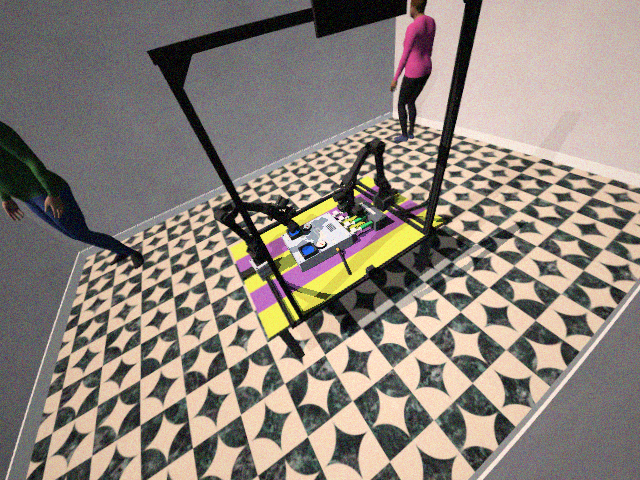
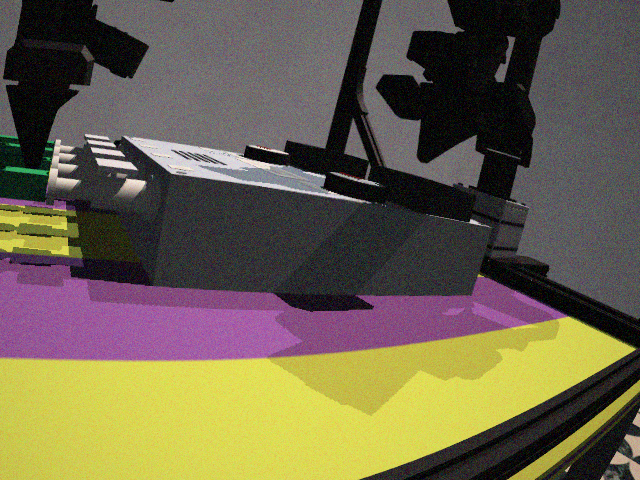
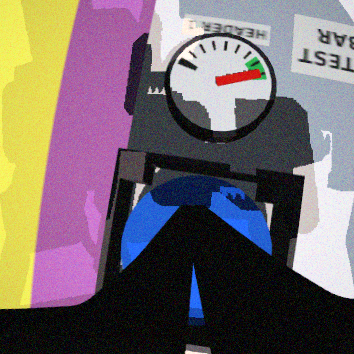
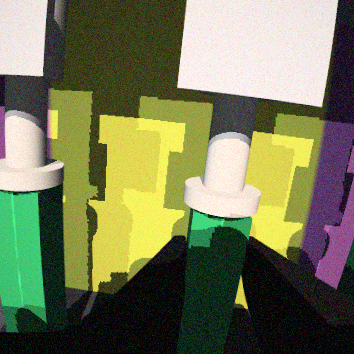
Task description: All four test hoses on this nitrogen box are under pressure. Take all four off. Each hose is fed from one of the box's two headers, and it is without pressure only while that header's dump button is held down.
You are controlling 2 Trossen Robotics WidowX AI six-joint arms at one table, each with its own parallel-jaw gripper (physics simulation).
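Frame: origin at the left arm's base, x ahead, y left, z up, level; millimetres.
Seen in the pictures: left gripper, fingertip midpoint: [image 2: 421,160] [image 3: 190,216]; right gripper, fingertip midpoint: [image 1: 350,216] [image 2: 32,168] [image 4: 212,246]; left arm's base, link origin: [image 1: 259,260] [image 2: 492,195]; right arm's base, link origin: [image 1: 383,195].
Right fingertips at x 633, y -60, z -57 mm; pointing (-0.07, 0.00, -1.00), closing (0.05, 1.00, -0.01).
Pixels of each thing's top centre, then the offset from my right fingertips to it. "spot": a spot on its surface instead. Level surfaces: height alone.
- blue dump button, top centre: [image 3: 195,250] [image 1: 294,232] 116 mm left, 360 mm back, 42 mm up
- gauge, surface spot: [image 3: 219,84] spot: 104 mm left, 279 mm back, 41 mm up
- second green hose, surface spot: [image 4: 21,246] spot: 67 mm right, 6 mm back, 10 mm up
- second blue button, top centre: [image 1: 307,250] 72 mm right, 389 mm back, 42 mm up
- small black post, surface spot: [image 1: 343,259] spot: 211 mm right, 253 mm back, 43 mm down
- table, surface height: 54 mm down
The grey nitrogen box [image 1: 328,232] [image 2: 294,238] stands on the purple and yellow table. My left gripper [image 1: 292,230] [image 3: 190,216] [image 2: 430,143] is shut, with its tips on the blue dump button [image 3: 147,225] [image 1: 294,233] of header 1. The red needle of the gauge [image 3: 219,84] above the button points at the green mark. My right gripper [image 1: 352,215] [image 4: 212,246] is shut on a green hose [image 4: 219,219] just below its white collar [image 4: 222,197]. The collar sits on a grey fitting. A second green hose [image 4: 21,246] stands to the left, also plugged in.
A second blue button [image 1: 309,250] is on the box nearer the front. A small black post [image 1: 343,259] stands on the table [image 1: 375,252] in front of the box. Black frame posts [image 1: 449,129] rise around the table. A person in pink [image 1: 415,62] stands at the back wall.
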